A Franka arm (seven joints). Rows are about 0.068 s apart.
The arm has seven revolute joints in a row. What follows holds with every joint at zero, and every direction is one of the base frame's.
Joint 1 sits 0.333 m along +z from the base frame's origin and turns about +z.
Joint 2 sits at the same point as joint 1 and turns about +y.
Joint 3 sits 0.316 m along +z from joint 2 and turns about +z.
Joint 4 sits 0.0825 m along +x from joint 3 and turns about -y.
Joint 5 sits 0.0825 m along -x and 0.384 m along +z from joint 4 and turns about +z.
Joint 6 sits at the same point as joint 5 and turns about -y.
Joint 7 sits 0.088 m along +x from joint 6 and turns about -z.
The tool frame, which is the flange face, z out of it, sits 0.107 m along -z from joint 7; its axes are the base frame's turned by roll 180, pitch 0 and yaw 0 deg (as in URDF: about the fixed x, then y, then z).
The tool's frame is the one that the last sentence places.
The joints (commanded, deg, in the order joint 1, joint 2, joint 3, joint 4, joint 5, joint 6, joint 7), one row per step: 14.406 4.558 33.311 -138.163 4.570 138.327 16.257; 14.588 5.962 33.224 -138.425 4.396 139.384 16.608; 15.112 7.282 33.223 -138.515 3.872 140.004 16.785; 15.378 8.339 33.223 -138.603 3.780 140.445 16.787; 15.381 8.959 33.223 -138.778 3.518 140.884 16.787; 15.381 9.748 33.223 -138.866 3.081 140.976 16.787; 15.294 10.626 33.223 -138.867 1.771 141.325 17.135
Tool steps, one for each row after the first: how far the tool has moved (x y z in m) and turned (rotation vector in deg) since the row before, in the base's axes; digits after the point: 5 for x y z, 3 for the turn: -0.00160 0.00032 -0.01021 0.071 0.702 -0.205; -0.00431 0.00290 -0.00904 -0.182 0.653 0.711; -0.00282 0.00127 -0.00739 -0.064 0.726 0.296; -0.00107 -0.00047 -0.00486 -0.069 0.285 0.182; -0.00148 -0.00061 -0.00594 -0.345 0.554 0.360; -0.00034 -0.00037 -0.00566 -0.431 0.011 0.627
